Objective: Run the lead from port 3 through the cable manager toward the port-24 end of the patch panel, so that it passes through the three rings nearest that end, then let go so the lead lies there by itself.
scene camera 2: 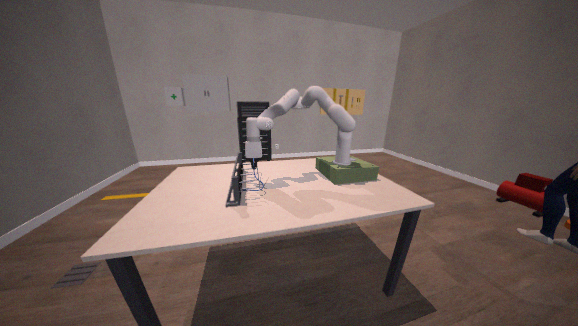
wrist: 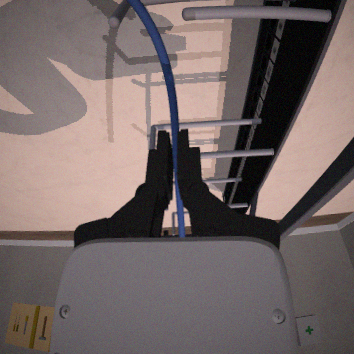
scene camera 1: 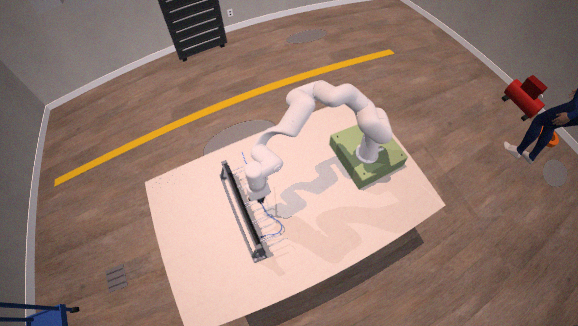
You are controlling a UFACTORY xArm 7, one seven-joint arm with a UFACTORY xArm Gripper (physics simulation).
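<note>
The blue lead (scene camera 1: 283, 228) (scene camera 2: 263, 185) (wrist: 171, 90) comes off the near end of the black patch panel (scene camera 1: 242, 202) (wrist: 292, 65), bows outward and rises to my gripper (scene camera 1: 261, 201) (scene camera 2: 254, 167) (wrist: 174, 143). The gripper is shut on the lead, pointing down beside the panel's middle. A loose stretch of lead shows beyond the wrist in scene camera 1. Grey wire rings of the cable manager (wrist: 220, 123) stick out from the panel. In the wrist view the lead crosses a ring's bar at the fingertips. Whether it lies inside that ring I cannot tell; farther rings are partly hidden by the fingers.
The panel stands on the pale table (scene camera 1: 185, 250) (scene camera 2: 165, 225). The arm's green base block (scene camera 1: 372, 172) (scene camera 2: 347, 173) is at the table's other side. A dark cabinet (scene camera 1: 196, 30) stands by the wall. A red machine (scene camera 1: 523, 98) and a seated-looking person's legs are off to the right.
</note>
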